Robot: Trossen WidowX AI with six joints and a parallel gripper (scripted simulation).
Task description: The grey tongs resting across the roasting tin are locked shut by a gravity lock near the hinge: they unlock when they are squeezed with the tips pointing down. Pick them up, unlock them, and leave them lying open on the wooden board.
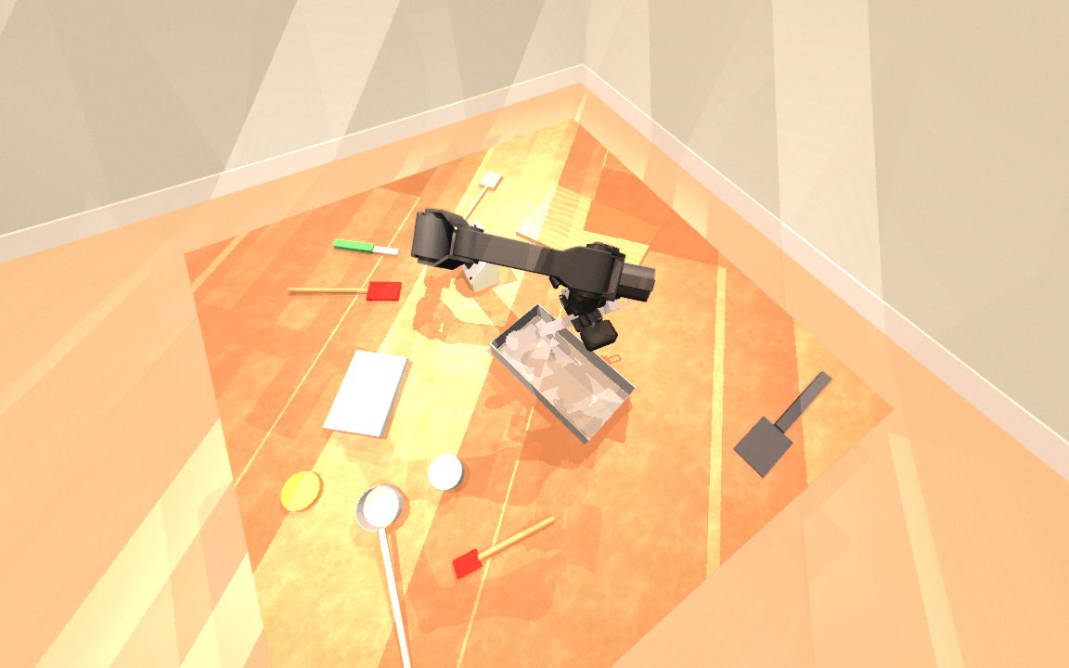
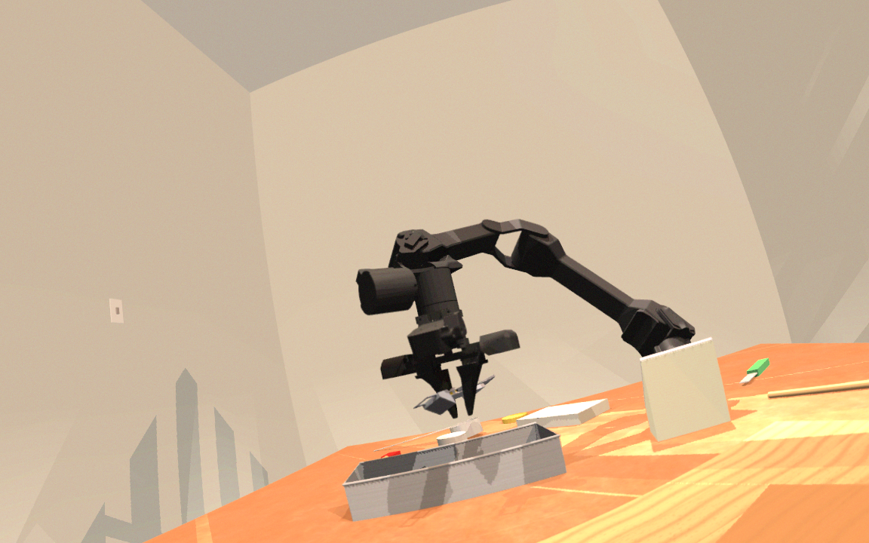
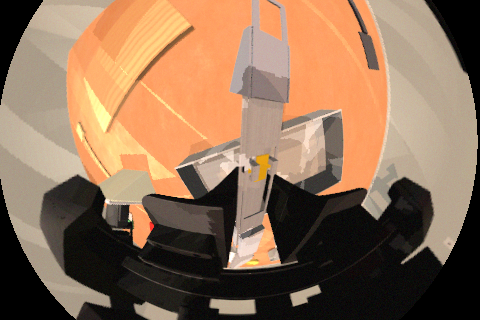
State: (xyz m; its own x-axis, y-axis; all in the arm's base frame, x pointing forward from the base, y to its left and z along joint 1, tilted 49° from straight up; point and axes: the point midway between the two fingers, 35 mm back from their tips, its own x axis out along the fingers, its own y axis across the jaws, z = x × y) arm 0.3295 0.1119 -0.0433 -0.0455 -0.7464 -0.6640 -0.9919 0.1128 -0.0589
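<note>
Now: gripper tip 290 mm past the wooden board, 250 mm to the right of it and 110 mm above it. The rest, counted from my gripper tip: metal roasting tin: 50 mm ahead, 60 mm to the right, 90 mm below; white disc: 120 mm ahead, 370 mm to the right, 100 mm below; white slab: 120 mm behind, 460 mm to the right, 100 mm below.
</note>
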